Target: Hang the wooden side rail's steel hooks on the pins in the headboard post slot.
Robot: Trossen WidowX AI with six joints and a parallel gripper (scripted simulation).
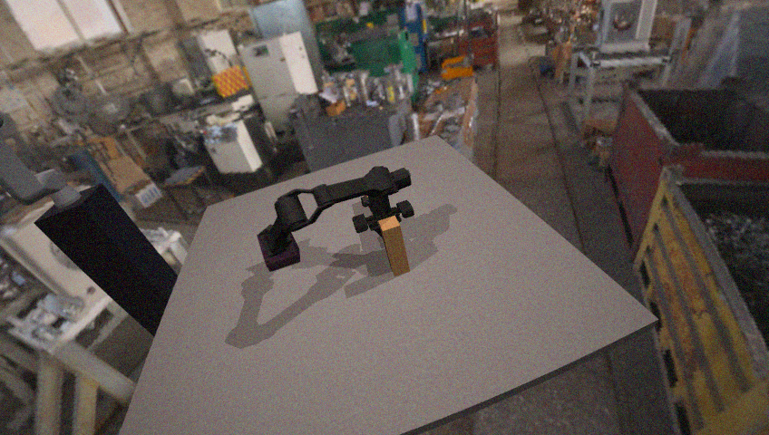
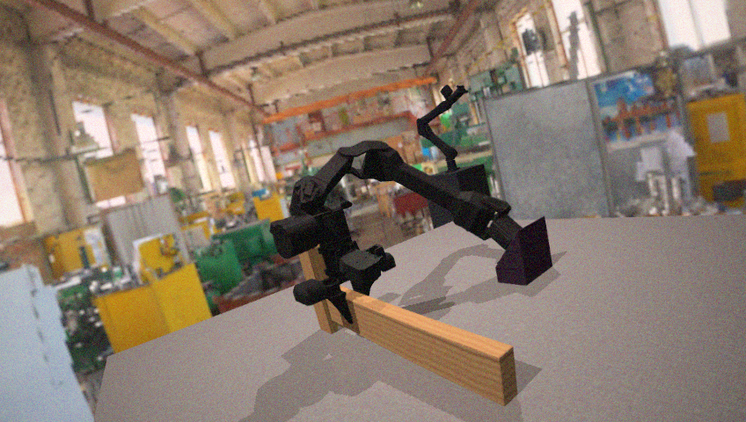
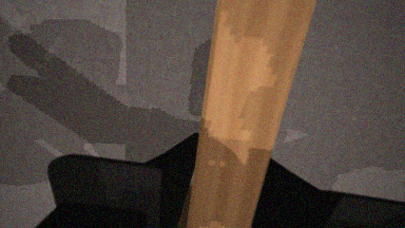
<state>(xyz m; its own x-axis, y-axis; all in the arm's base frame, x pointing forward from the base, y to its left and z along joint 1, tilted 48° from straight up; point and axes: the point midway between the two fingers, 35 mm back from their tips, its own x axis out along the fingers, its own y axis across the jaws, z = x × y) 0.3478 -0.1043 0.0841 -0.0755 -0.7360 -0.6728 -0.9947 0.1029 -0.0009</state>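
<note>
Now: gripper tip 1 cm past the wooden headboard post, 11 cm to the left of it and 5 cm below it.
</note>
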